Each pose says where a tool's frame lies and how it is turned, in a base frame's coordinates. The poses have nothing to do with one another.
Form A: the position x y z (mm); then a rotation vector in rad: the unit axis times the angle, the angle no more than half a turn.
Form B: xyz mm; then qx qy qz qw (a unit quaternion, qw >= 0). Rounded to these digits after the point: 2 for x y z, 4 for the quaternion.
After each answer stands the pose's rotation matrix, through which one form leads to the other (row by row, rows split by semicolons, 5 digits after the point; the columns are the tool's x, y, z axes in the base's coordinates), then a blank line. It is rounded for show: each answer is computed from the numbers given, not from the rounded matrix.
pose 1, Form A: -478.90 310.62 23.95 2.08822 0.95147 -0.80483
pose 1, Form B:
-478.90 310.62 23.95 0.8052 0.3669 -0.3103 0.3475
0.53818 0.80649 -0.24479; 0.37514 -0.48931 -0.78730; -0.75473 0.33188 -0.56589

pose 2, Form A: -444.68 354.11 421.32 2.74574 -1.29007 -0.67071
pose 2, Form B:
-444.68 354.11 421.32 0.8836 -0.4152 -0.2158 0.0173
0.56212 -0.72620 -0.39581; -0.74114 -0.65469 0.14862; -0.36706 0.20981 -0.90623

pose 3, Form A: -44.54 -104.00 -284.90 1.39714 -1.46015 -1.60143
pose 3, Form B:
-44.54 -104.00 -284.90 0.5205 -0.5440 -0.5966 0.2778
-0.30374 -0.23476 -0.92338; -0.89783 -0.25377 0.35986; -0.31880 0.93834 -0.13370

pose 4, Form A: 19.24 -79.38 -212.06 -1.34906 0.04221 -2.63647
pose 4, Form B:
19.24 -79.38 -212.06 -0.4536 0.0142 -0.8865 0.0897
-0.57232 0.14623 0.80689; -0.17199 -0.98349 0.05625; 0.80179 -0.10658 0.58802

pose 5, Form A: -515.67 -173.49 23.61 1.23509 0.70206 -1.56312
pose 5, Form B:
-515.67 -173.49 23.61 0.5090 0.2893 -0.6442 0.4922
0.00272 0.92867 -0.37089; -0.33965 -0.34799 -0.87381; -0.94055 0.12835 0.31448

